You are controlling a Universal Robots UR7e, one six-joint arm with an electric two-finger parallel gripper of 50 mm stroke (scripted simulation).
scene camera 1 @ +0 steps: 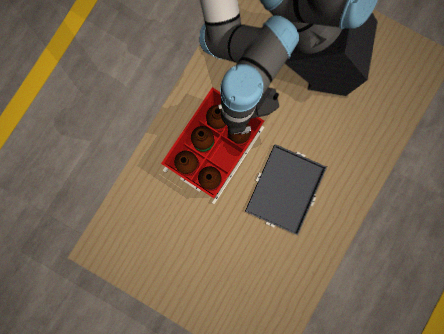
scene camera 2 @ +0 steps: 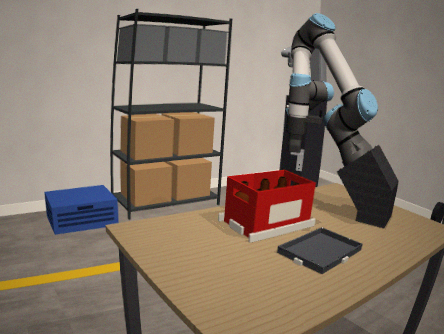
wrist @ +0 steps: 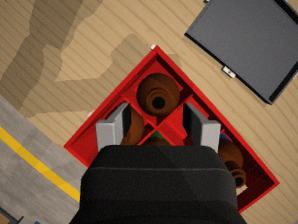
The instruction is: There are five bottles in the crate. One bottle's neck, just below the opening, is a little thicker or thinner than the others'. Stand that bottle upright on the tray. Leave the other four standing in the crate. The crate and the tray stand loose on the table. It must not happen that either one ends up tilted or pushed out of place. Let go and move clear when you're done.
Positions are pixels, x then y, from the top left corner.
Labels:
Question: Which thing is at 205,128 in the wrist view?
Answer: The gripper.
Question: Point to a red crate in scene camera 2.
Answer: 268,209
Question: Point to a red crate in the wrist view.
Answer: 258,183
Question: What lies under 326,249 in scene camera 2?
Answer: A dark grey tray.

